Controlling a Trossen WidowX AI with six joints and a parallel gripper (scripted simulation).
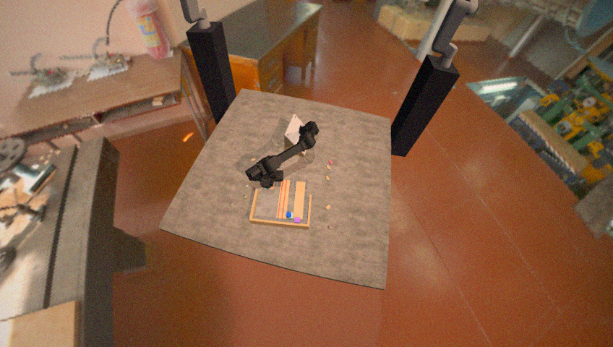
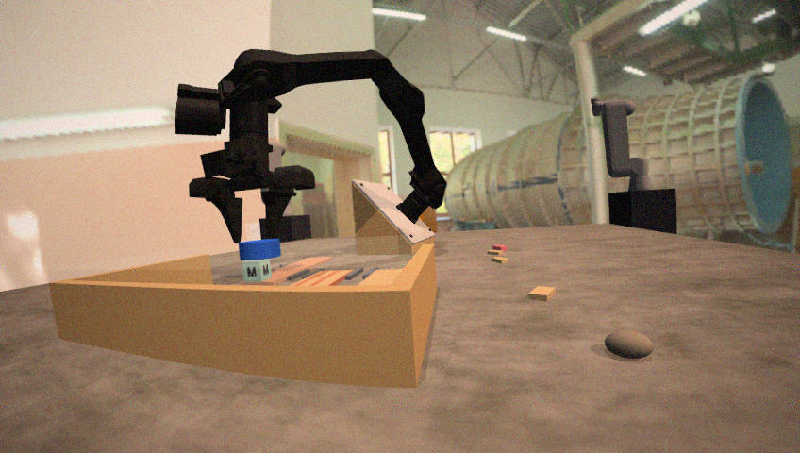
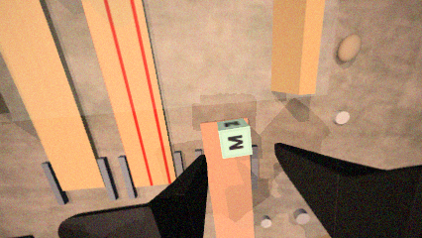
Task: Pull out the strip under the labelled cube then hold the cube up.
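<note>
The salmon strip is 11 cm behind my gripper tip and 6 cm below it.
</note>
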